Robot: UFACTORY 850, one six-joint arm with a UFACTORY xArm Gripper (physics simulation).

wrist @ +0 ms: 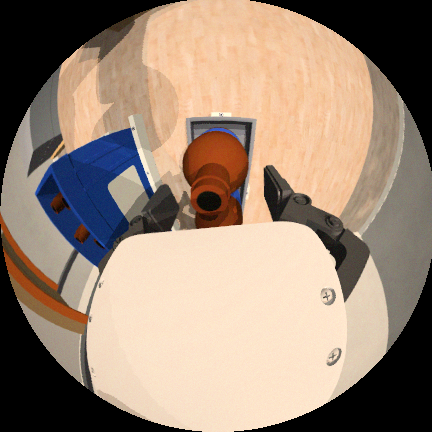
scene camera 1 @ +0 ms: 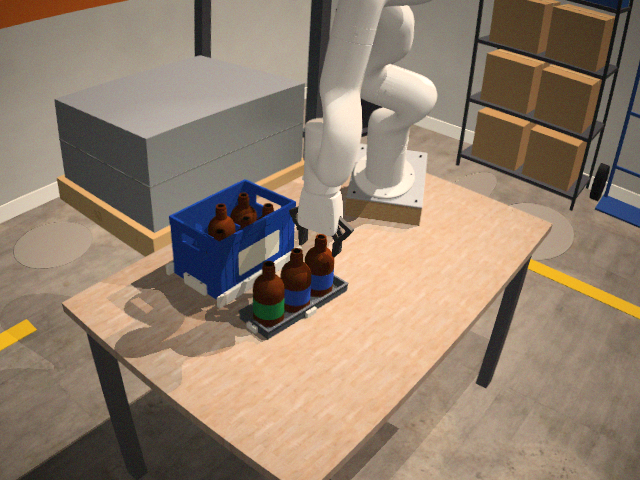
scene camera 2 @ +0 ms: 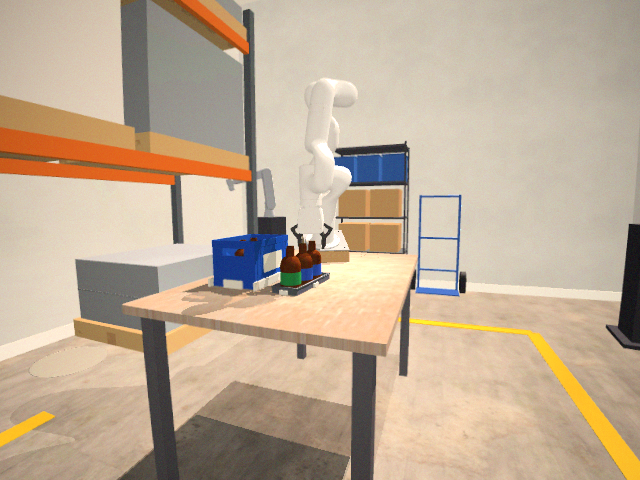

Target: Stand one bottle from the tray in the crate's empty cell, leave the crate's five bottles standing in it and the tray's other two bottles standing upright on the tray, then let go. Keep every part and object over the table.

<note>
I see my gripper (scene camera 1: pixel 319 248), a green-labelled bottle (scene camera 1: pixel 268 289) and a blue-labelled bottle (scene camera 1: pixel 296 274).
The blue-labelled bottle shows as well in the wrist view (wrist: pixel 232 215). My gripper shows as well in the wrist view (wrist: pixel 215 187) and in scene camera 2 (scene camera 2: pixel 311 248).
</note>
